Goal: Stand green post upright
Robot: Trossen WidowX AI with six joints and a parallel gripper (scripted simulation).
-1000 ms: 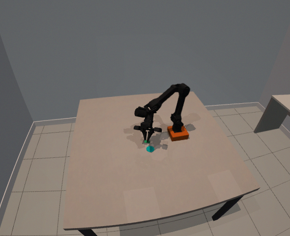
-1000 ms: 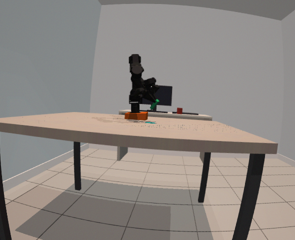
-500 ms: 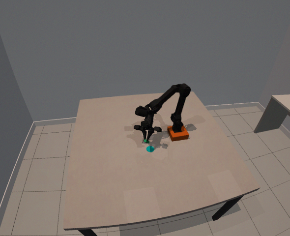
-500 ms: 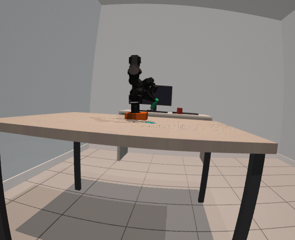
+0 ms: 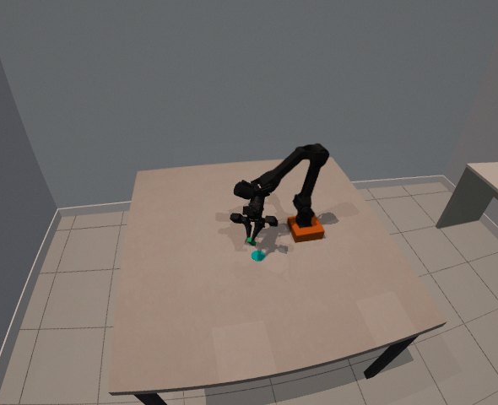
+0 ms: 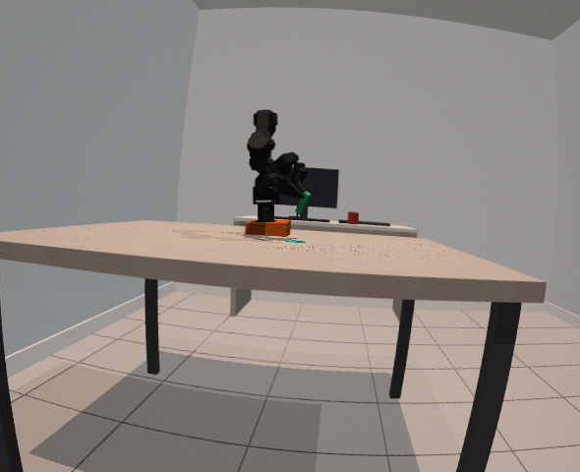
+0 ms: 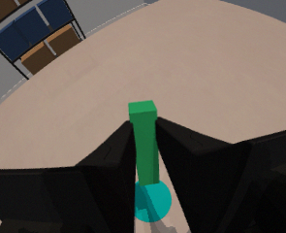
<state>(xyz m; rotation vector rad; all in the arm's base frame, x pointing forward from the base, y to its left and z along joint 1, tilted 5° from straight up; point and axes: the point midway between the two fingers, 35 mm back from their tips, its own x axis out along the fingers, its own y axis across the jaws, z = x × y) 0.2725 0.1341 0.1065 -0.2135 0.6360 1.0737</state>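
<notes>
Right now the cyan circle is 4 cm behind my gripper tip, 3 cm to the right of it and 13 cm below it. The rest, counted from my gripper tip: green post 1 cm behind, 1 cm to the right, 2 cm below.
</notes>
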